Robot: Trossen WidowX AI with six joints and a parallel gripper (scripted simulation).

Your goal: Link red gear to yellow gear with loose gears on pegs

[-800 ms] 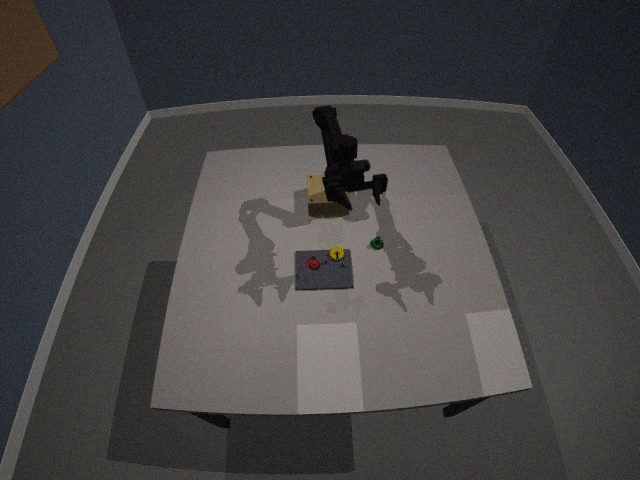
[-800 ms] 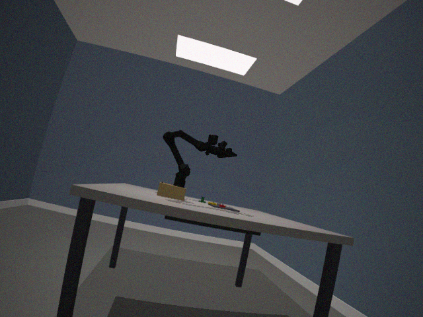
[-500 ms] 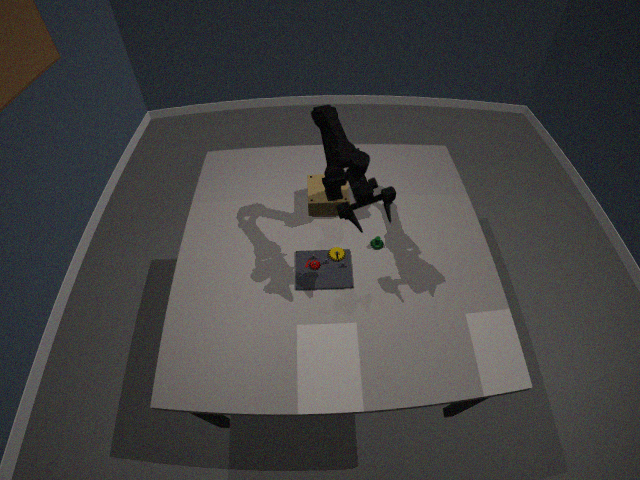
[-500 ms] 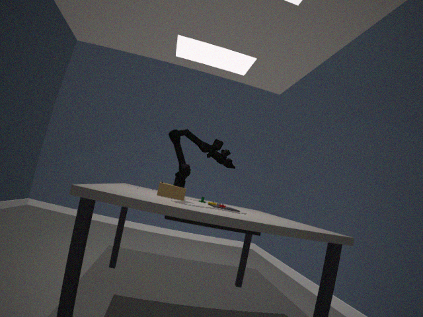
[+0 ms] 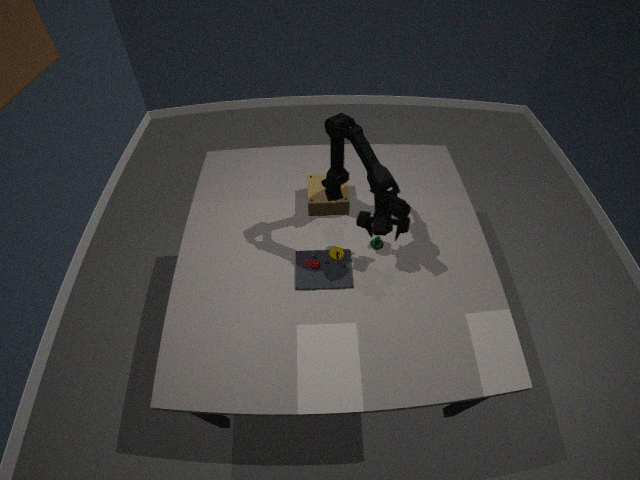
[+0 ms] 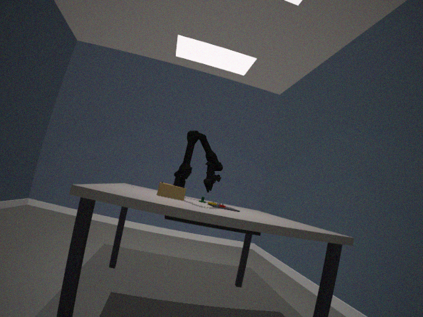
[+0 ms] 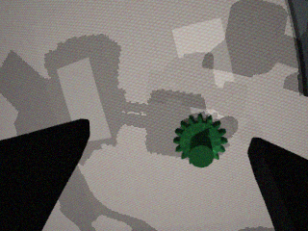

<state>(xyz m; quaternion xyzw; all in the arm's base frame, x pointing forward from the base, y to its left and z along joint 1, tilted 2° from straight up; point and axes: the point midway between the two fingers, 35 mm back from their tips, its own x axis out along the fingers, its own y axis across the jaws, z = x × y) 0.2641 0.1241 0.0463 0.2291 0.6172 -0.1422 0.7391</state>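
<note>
Right now the green gear is 7 cm below my gripper tip and 4 cm behind it. Round my gripper tip: red arrow 29 cm to the right, 8 cm below; then yellow gear 17 cm to the right, 7 cm below, 2 cm behind; then red gear 26 cm to the right, 7 cm below, 1 cm ahead.
</note>
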